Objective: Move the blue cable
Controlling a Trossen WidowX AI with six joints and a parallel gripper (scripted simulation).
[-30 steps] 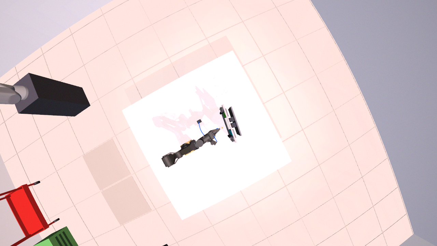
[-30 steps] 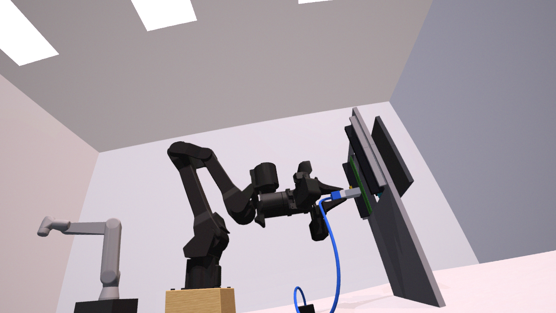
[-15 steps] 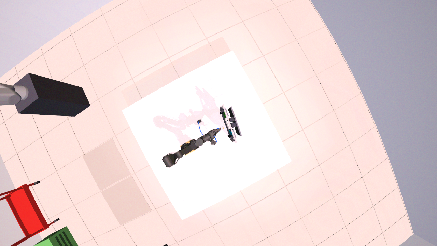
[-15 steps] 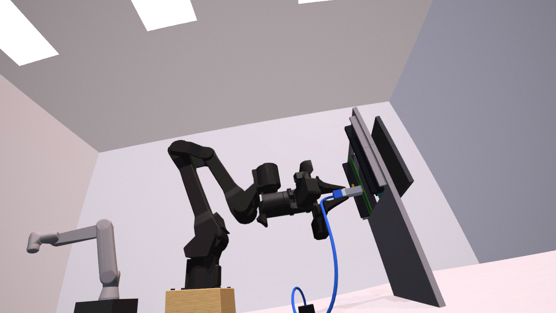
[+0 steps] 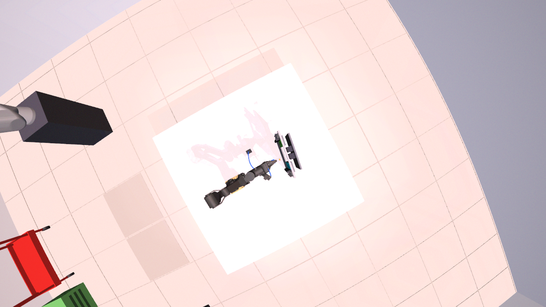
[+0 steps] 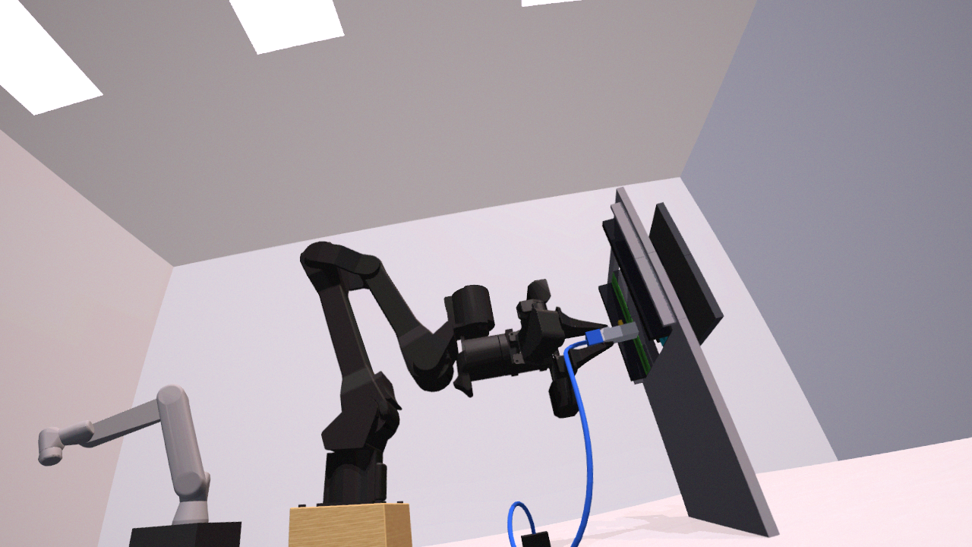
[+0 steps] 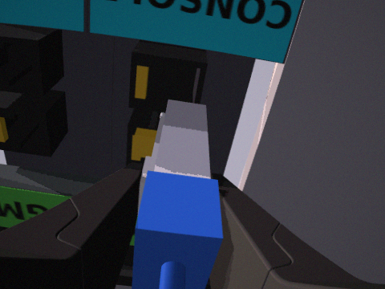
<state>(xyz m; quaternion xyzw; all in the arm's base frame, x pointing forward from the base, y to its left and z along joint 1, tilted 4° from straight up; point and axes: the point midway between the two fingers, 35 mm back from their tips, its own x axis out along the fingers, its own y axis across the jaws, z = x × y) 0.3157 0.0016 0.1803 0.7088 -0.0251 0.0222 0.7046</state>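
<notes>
Now: gripper tip 100 mm short of the dark rack panel and 50 mm below it. Also, from my gripper tip: blue plug right at my gripper tip; black block 150 mm behind, 160 mm to the left, 240 mm below.
</notes>
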